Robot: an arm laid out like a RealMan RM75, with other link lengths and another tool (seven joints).
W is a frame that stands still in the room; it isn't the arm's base.
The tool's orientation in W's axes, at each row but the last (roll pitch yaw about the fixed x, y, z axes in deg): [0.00 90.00 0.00]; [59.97 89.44 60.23]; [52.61 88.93 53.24]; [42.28 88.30 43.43]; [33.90 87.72 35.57]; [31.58 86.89 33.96]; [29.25 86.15 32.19]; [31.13 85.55 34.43]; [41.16 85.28 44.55]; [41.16 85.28 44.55]
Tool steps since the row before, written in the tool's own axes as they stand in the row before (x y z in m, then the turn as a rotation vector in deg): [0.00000 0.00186 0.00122 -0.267 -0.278 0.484]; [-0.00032 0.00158 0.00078 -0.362 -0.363 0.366]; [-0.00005 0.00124 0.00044 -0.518 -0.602 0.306]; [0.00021 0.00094 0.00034 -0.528 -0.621 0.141]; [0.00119 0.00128 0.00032 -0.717 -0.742 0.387]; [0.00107 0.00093 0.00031 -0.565 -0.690 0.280]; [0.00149 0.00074 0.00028 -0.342 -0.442 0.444]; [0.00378 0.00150 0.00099 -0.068 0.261 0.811]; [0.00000 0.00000 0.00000 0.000 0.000 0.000]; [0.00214 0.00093 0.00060 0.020 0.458 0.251]
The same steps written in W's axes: [0.00122 0.00186 0.00000 0.484 -0.278 0.267]; [0.00077 0.00158 0.00034 0.366 -0.364 0.361]; [0.00043 0.00124 0.00007 0.307 -0.606 0.512]; [0.00033 0.00095 -0.00018 0.142 -0.629 0.518]; [0.00032 0.00132 -0.00115 0.385 -0.747 0.713]; [0.00032 0.00097 -0.00103 0.283 -0.695 0.558]; [0.00033 0.00081 -0.00145 0.446 -0.431 0.353]; [0.00114 0.00172 -0.00364 0.788 0.303 0.132]; [0.00000 0.00000 0.00000 0.000 0.000 0.000]; [0.00067 0.00108 -0.00205 0.223 0.472 0.020]
